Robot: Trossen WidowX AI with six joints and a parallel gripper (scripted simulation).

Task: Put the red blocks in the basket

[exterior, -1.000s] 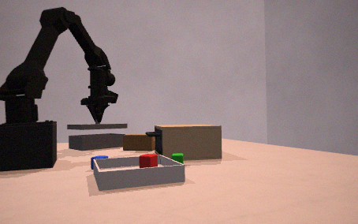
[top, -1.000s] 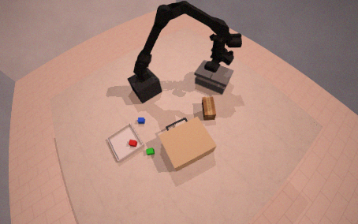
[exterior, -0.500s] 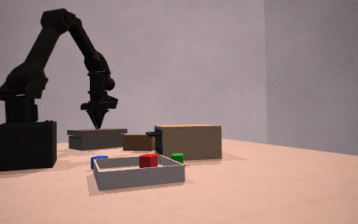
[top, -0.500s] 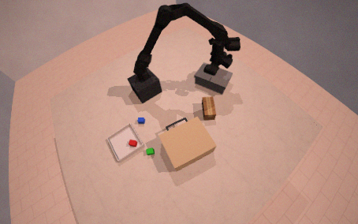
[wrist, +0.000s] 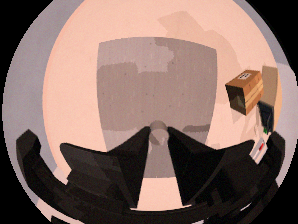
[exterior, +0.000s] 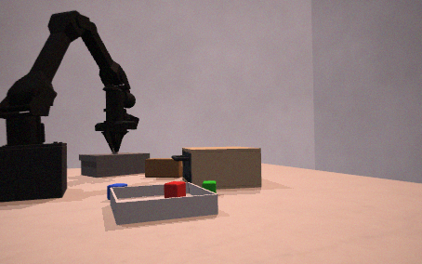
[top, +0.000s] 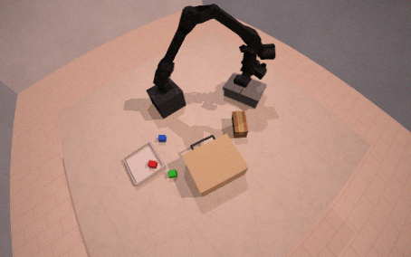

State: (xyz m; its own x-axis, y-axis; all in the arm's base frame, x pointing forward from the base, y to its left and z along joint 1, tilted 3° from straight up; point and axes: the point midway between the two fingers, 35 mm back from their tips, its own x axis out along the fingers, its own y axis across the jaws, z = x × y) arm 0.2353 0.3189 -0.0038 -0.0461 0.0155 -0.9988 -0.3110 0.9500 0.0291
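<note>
The small brown box lies 120 mm ahead of my hand, 170 mm to the right of it and 70 mm below it. The rest, counted from my hand: tan drawer cabinet 200 mm ahead, 390 mm to the right, 70 mm below; then drawer 170 mm ahead, 380 mm to the right, 70 mm below; then grey flat piece 40 mm below.
</note>
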